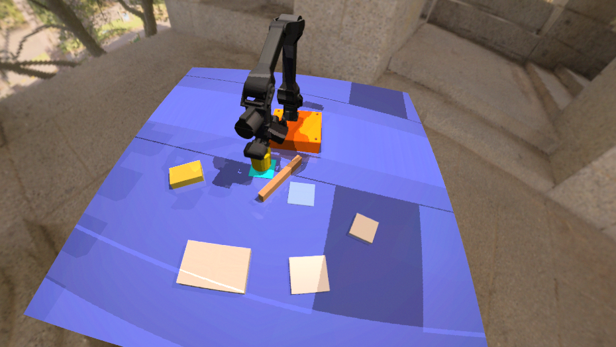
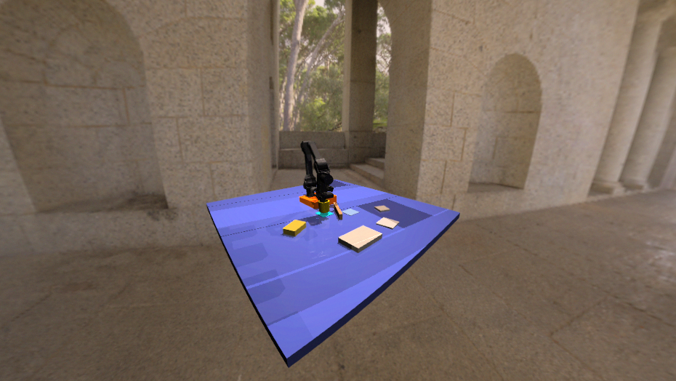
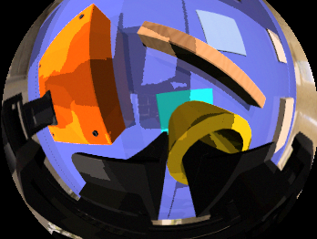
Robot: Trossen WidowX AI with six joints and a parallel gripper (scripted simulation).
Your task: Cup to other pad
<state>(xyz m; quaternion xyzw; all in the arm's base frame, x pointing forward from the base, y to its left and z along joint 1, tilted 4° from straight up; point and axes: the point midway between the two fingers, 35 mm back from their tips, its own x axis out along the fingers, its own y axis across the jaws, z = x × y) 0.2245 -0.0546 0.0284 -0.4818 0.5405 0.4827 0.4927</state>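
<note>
Right now the cyan pad is 3 cm ahead of my gripper tip and 6 cm below it. From my gripper tip the other things lie so: pale blue pad 11 cm ahead, 15 cm to the left, 6 cm below; then yellow cup 2 cm ahead; then wooden bar 7 cm ahead, 7 cm to the left, 4 cm below.
</note>
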